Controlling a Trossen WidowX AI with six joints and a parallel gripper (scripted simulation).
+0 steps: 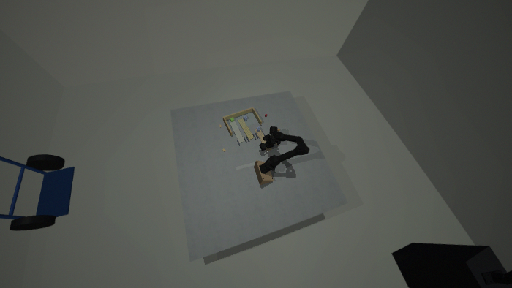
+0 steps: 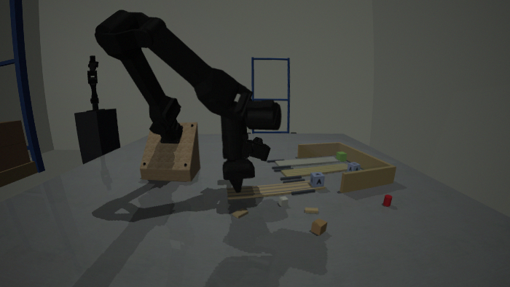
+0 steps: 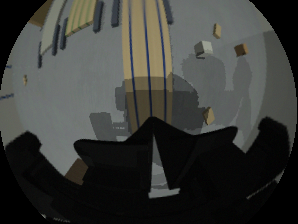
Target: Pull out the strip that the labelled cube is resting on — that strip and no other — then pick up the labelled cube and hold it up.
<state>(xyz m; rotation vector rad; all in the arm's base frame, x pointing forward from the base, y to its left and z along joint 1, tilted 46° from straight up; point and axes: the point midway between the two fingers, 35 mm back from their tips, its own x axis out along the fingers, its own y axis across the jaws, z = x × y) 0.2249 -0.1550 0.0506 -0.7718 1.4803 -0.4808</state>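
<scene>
Now: the wooden strip 10 cm ahead of my gripper tip and 2 cm to the left of it. Round my gripper tip: red cylinder (35 cm ahead, 9 cm to the right, 1 cm above); brown cube (16 cm ahead, 16 cm to the right, 1 cm above).
</scene>
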